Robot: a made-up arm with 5 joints.
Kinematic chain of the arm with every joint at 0, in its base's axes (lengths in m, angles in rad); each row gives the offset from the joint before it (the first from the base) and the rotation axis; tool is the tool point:
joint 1: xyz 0 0 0.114 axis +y
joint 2: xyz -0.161 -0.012 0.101 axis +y
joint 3: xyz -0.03 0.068 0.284 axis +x
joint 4: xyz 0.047 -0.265 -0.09 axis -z
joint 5: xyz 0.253 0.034 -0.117 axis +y
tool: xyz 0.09 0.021 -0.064
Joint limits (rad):
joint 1: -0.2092..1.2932
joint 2: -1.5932..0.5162
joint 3: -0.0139..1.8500
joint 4: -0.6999..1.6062
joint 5: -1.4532..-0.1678
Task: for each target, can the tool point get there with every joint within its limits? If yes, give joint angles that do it. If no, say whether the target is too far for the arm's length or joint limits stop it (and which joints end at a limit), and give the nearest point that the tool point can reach.
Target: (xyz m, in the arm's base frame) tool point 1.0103 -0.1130 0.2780
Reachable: no: joint limits stop it (at a limit: joint 1, joint 3) | nearest point 0.4471 -0.1729 0.2889 | short by 0.567 m
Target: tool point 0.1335 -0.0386 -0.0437
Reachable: yes | joints 0.9042 0.1497 0.7547 0.2203 -0.9639
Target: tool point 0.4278 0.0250 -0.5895
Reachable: no: joint limits stop it (at a limit: joint 1) | nearest point 0.2084 0.0372 -0.0709 | short by 0.563 m
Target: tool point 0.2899 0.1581 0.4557
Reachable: yes | joints 1.0408 -1.2029 0.6930 -0.5207 -0.6466
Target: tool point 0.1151 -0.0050 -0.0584
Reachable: yes | joints 0.7049 -0.0820 0.9964 0.6106 -0.6406
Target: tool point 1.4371 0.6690 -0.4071
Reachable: no: too far | nearest point 0.4430 0.3001 0.0983 | short by 1.175 m
